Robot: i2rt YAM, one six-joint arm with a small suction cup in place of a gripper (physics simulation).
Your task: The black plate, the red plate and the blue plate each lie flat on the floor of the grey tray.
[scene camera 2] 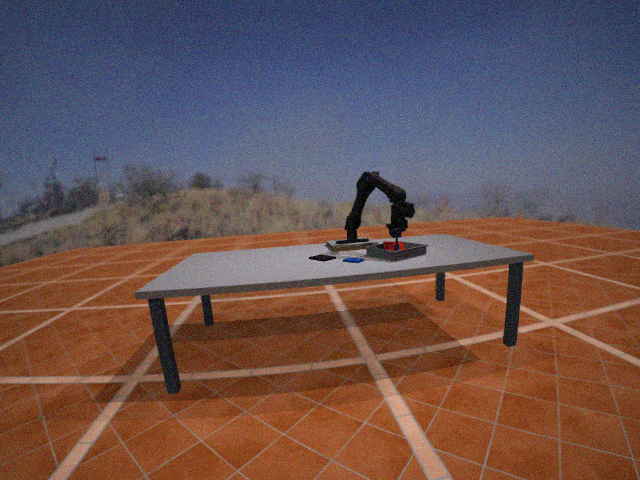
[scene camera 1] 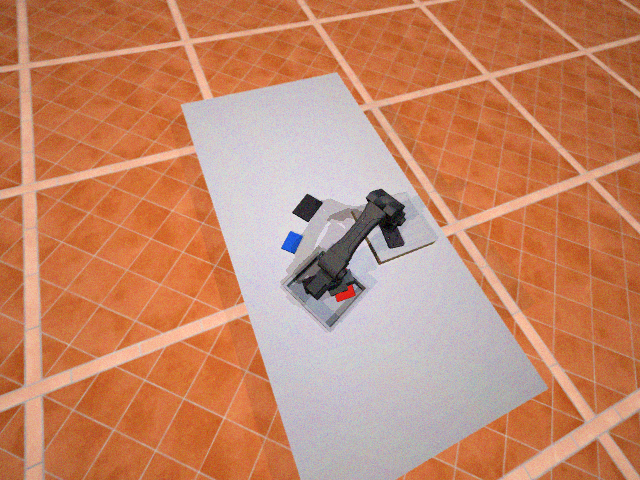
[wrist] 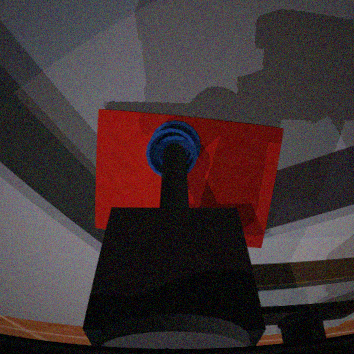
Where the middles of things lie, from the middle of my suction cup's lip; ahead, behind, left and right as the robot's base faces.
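Red plate (wrist: 236, 166) visible to me, 1 cm to the right of my suction cup and 3 cm behind it.
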